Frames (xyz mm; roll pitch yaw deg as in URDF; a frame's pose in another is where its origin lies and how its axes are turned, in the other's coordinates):
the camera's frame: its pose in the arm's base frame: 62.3 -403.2 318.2 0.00 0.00 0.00
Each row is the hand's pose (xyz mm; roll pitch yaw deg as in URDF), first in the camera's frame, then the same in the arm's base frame.
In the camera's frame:
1: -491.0 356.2 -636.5 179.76 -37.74 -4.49
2: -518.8 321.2 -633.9 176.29 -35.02 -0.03
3: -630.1 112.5 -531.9 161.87 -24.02 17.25
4: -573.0 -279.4 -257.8 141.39 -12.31 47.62
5: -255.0 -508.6 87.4 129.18 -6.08 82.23
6: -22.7 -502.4 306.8 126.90 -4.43 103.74
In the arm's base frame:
1: -428.7 -47.0 -318.3 179.76 -37.74 -4.49
2: -456.5 -82.0 -315.7 176.29 -35.02 -0.03
3: -567.8 -290.7 -213.7 161.87 -24.02 17.25
4: -510.7 -682.6 60.4 141.39 -12.31 47.62
5: -192.7 -911.8 405.6 129.18 -6.08 82.23
6: 39.6 -905.6 625.0 126.90 -4.43 103.74

